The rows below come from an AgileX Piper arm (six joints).
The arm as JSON. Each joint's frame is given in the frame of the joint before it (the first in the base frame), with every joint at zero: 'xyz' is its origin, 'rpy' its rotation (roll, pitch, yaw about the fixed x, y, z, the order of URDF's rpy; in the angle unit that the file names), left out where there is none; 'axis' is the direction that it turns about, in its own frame. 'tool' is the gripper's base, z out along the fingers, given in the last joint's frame.
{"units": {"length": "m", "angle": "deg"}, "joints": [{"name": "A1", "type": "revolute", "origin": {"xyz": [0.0, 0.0, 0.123]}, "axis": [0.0, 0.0, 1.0]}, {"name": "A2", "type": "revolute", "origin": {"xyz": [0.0, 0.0, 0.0]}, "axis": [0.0, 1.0, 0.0]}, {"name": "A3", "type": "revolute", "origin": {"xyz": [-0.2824, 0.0, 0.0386]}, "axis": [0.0, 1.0, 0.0]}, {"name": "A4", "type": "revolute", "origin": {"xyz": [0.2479, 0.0, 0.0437]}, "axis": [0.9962, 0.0, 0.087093]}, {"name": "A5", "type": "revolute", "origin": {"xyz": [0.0, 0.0, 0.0]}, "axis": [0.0, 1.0, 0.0]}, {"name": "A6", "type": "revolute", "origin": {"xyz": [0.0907, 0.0, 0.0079]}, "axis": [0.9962, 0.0, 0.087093]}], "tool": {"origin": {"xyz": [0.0, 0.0, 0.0], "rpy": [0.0, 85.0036, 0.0]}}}
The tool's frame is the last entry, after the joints.
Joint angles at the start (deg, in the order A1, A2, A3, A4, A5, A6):
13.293 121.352 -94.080 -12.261 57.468 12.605
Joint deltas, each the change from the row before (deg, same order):
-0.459 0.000 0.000 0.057 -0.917 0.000
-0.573 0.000 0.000 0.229 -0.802 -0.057
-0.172 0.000 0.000 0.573 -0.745 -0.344
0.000 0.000 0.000 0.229 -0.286 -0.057
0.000 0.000 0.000 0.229 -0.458 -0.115
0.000 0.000 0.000 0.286 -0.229 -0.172
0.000 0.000 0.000 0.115 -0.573 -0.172
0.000 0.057 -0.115 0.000 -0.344 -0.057
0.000 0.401 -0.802 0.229 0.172 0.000
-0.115 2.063 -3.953 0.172 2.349 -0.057
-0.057 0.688 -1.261 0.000 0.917 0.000
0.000 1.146 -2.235 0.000 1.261 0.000
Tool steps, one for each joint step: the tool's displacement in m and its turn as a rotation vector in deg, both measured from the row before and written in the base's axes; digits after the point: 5 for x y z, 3 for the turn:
0.00199 -0.00289 0.00024 0.326 -0.844 -0.301
0.00189 -0.00362 0.00018 0.426 -0.699 -0.449
0.00112 -0.00022 0.00010 0.642 -0.549 0.081
0.00034 0.00042 0.00004 0.272 -0.219 0.020
0.00059 0.00051 0.00011 0.304 -0.376 0.105
0.00023 0.00046 0.00002 0.276 -0.144 0.096
0.00080 0.00042 0.00019 0.214 -0.504 0.219
0.00088 0.00025 0.00022 0.090 -0.377 0.113
0.00228 0.00075 0.00047 0.245 -0.185 -0.115
0.00931 0.00089 0.00113 -0.092 0.420 -0.512
0.00270 -0.00004 0.00003 -0.121 0.311 -0.209
0.00497 0.00085 0.00072 -0.101 0.134 -0.210

